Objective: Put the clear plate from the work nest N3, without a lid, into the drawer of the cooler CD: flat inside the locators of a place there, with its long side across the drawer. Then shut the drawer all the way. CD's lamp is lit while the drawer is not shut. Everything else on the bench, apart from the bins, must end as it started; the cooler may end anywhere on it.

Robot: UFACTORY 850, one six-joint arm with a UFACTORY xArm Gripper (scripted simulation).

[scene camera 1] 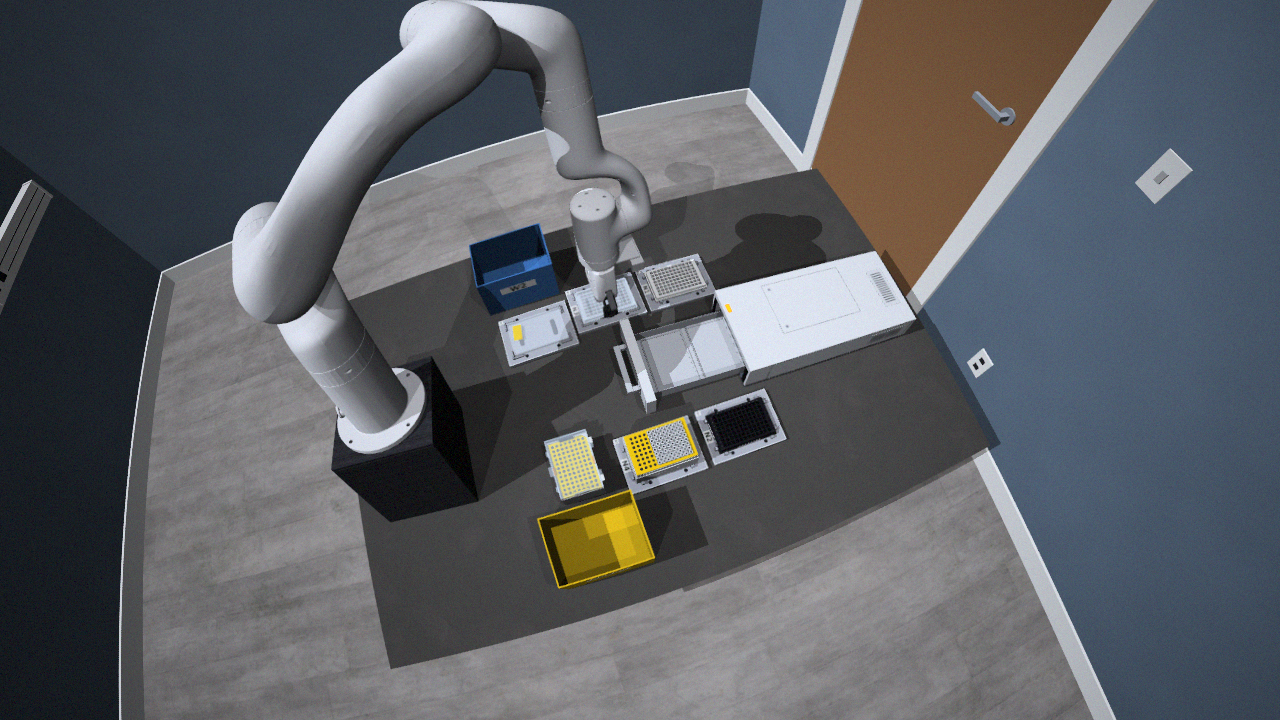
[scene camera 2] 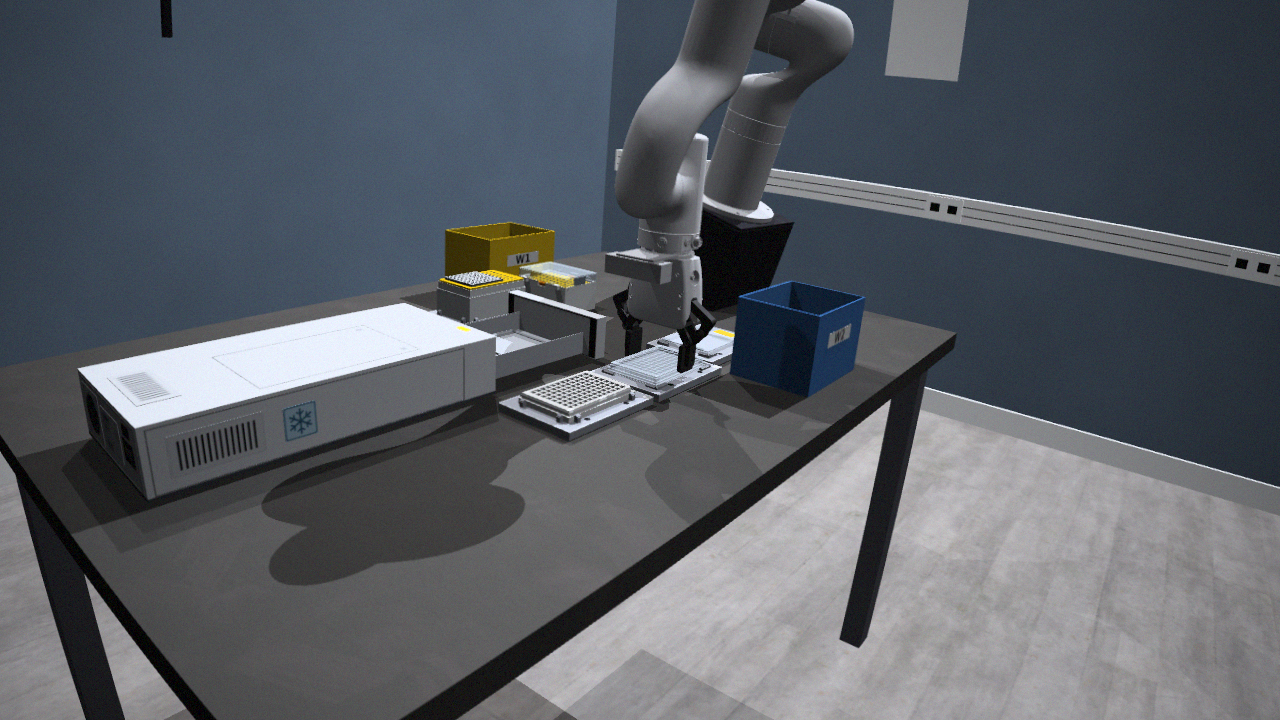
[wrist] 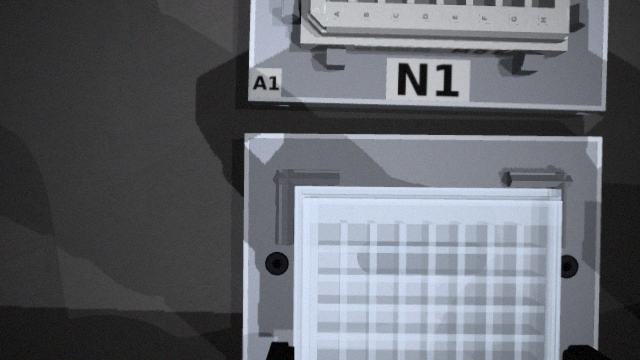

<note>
I see my gripper (scene camera 2: 658,362), a white cooler (scene camera 2: 172,421), a flat lid (scene camera 1: 546,328), a white well plate (scene camera 2: 586,393), a black plate (scene camera 1: 734,421), a clear plate (scene camera 2: 657,365) and a blue bin (scene camera 2: 801,352).
The white cooler is seen too in scene camera 1 (scene camera 1: 782,323). The flat lid shows as well in scene camera 2 (scene camera 2: 718,339). The white well plate is seen too in scene camera 1 (scene camera 1: 669,286) and in the wrist view (wrist: 507,35). The wrist view misses the white cooler: it is out of frame. The wrist view does not show the flat lid: it is out of frame.
</note>
